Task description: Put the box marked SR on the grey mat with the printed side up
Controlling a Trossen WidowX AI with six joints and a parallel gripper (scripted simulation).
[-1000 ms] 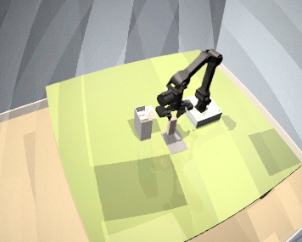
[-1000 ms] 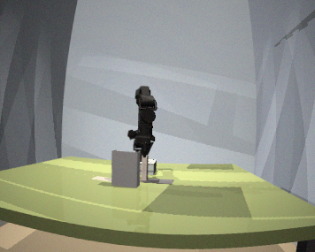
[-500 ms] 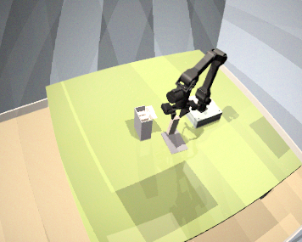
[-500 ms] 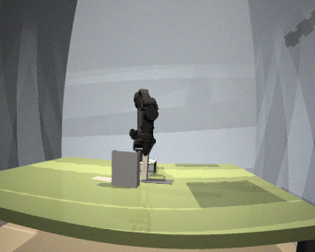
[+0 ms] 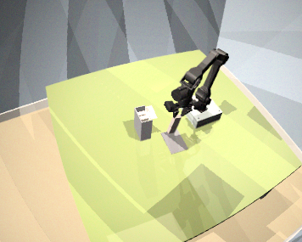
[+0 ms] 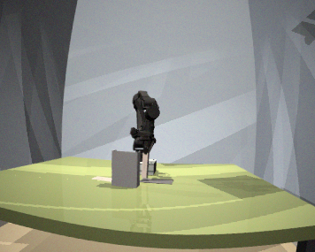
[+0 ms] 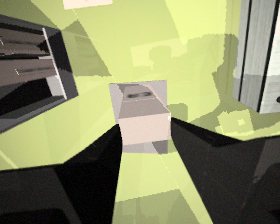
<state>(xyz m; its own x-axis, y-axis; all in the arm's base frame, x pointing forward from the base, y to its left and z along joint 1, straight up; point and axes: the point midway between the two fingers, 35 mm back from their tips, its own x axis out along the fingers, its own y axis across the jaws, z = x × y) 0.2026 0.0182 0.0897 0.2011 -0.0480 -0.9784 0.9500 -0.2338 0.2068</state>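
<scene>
Now: gripper tip 40 mm short of the grey mat, 50 mm to the right of it and 120 mm above it. From my gripper tip the other things lie so: white card: 30 mm ahead, 200 mm to the right, 120 mm below.
</scene>
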